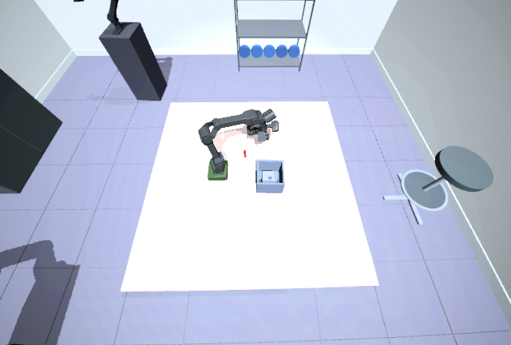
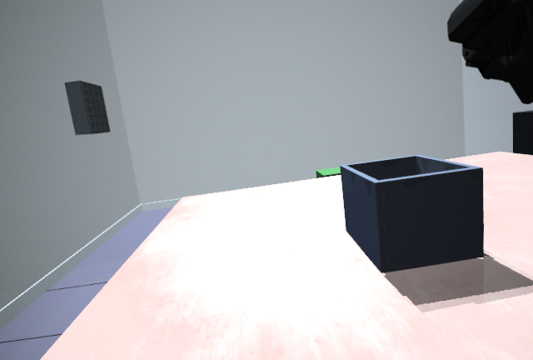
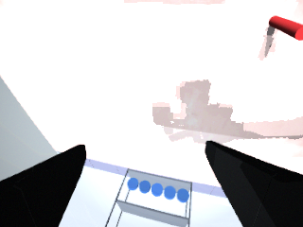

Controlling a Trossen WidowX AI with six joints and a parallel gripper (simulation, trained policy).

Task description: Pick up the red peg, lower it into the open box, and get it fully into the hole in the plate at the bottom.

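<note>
Now: the red peg 13 cm behind my gripper tip, 6 cm to the right of it and 18 cm below it.
</note>
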